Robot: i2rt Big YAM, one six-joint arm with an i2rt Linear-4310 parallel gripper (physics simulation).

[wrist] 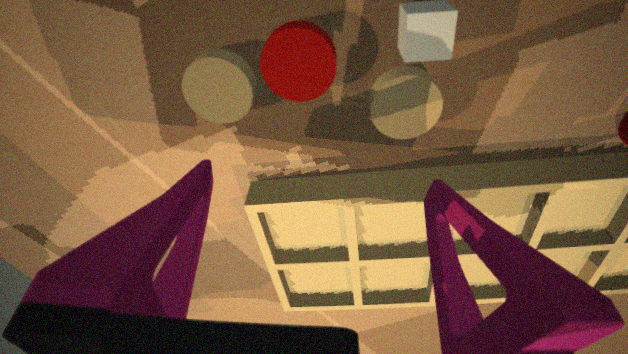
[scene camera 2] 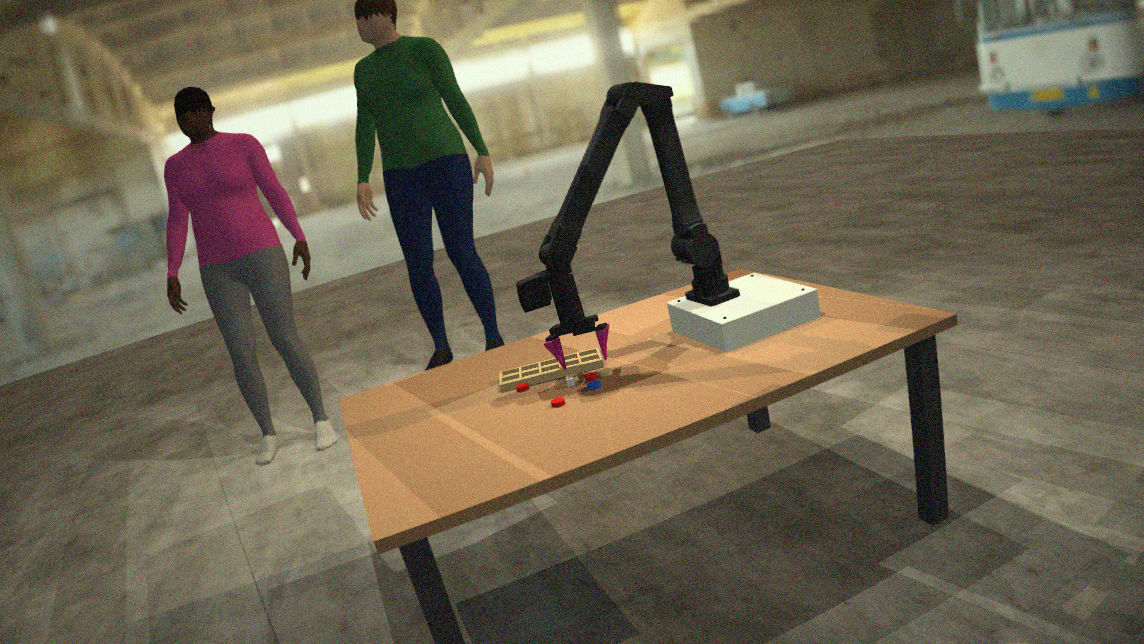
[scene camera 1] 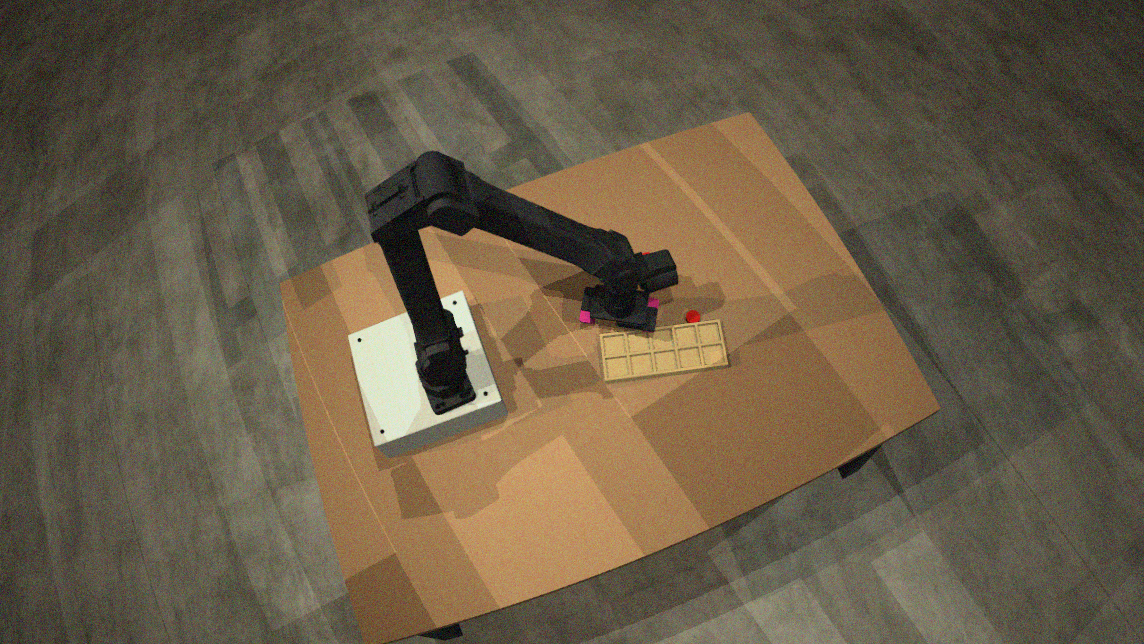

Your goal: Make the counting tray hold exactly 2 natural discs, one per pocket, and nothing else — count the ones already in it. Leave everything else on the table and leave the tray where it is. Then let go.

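Observation:
The pale wooden counting tray [scene camera 1: 666, 373] [scene camera 2: 544, 379] [wrist: 350, 186] lies on the table; no disc shows in its visible pockets, and the gripper hides part of it. In the wrist view one natural disc [wrist: 217, 90] lies left of a red disc [wrist: 298, 61] [scene camera 2: 590, 376], and another natural disc [wrist: 406, 102] lies to its right, near the tray's long wall. Both natural discs are outside the tray. My gripper [scene camera 1: 619, 310] [scene camera 2: 584, 363] [wrist: 324, 180] is open and empty, above the table by the tray's end, its right finger over the tray in the wrist view.
A pale cube [scene camera 2: 570, 381] [wrist: 428, 32] stands beyond the right natural disc. A blue piece [scene camera 2: 594, 385] lies near the red disc. Another red disc [scene camera 1: 693, 316] [scene camera 2: 522, 387] lies beside the tray, and one more red disc [scene camera 2: 557, 402] farther out. The white base box [scene camera 1: 392, 384] [scene camera 2: 696, 324] carries the arm.

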